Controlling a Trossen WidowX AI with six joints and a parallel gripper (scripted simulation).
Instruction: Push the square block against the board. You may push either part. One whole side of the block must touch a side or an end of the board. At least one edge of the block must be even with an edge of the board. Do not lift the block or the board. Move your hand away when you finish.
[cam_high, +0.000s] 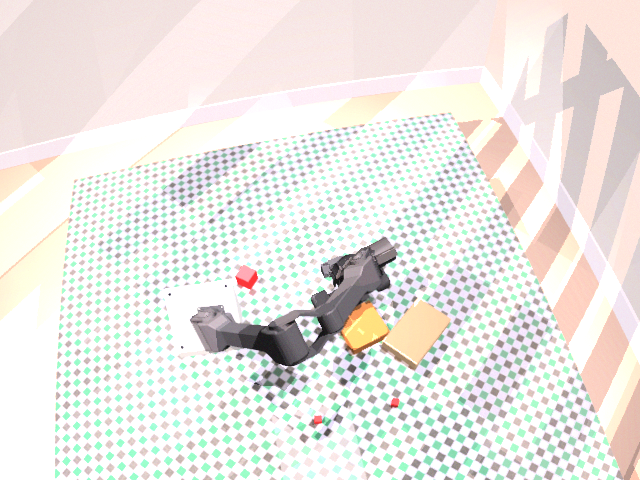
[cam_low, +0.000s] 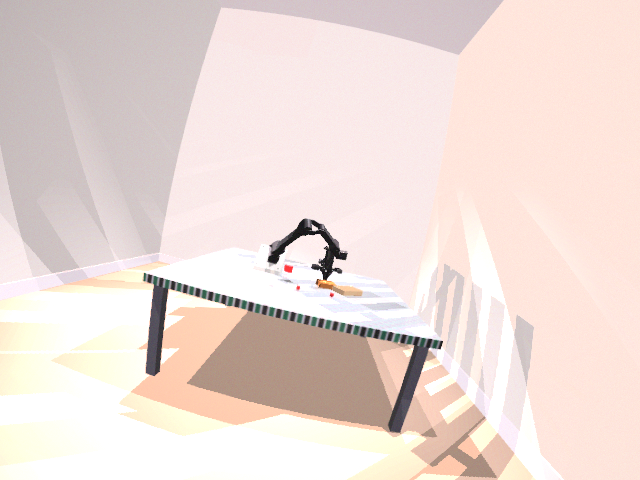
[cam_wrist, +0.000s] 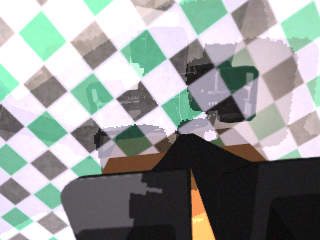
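Now: the orange square block 2 cm ahead of my gripper tip and 6 cm to the right of it. Round my gripper tip: red cube 25 cm behind, 12 cm to the left, 1 cm above; then pale tan board 15 cm ahead, 10 cm to the right.
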